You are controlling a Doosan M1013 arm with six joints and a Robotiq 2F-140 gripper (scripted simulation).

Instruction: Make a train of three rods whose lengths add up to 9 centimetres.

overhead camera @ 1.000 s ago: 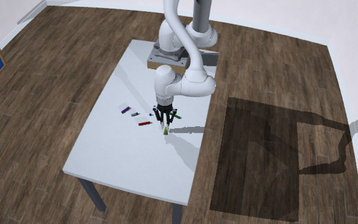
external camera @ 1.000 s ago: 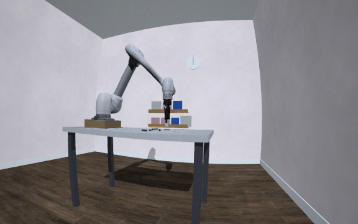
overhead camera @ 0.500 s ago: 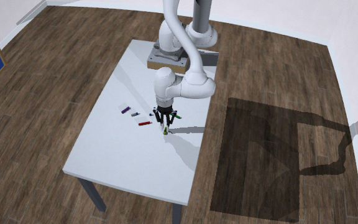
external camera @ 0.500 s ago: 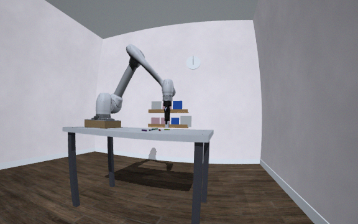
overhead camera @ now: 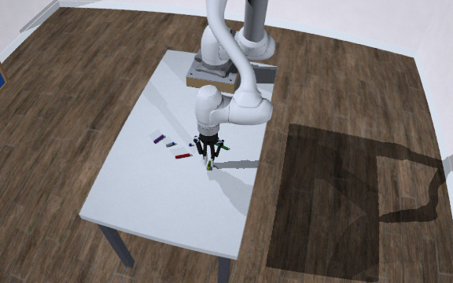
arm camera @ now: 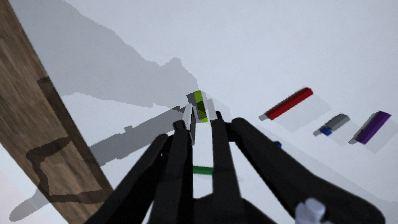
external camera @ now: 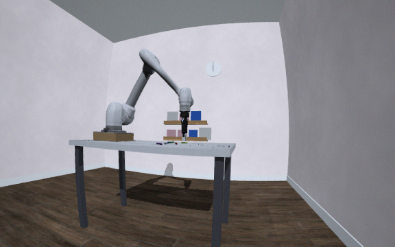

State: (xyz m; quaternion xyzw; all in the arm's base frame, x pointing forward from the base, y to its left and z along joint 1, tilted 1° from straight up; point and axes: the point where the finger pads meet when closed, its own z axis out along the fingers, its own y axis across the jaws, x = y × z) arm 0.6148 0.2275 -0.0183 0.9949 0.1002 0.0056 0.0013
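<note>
Right now the lime rod is 5 cm below my hand. Also, from my hand: green rod (13 cm behind, 5 cm below); then red rod (14 cm to the right, 5 cm below); then grey rod (3 cm behind, 23 cm to the right, 5 cm below).
</note>
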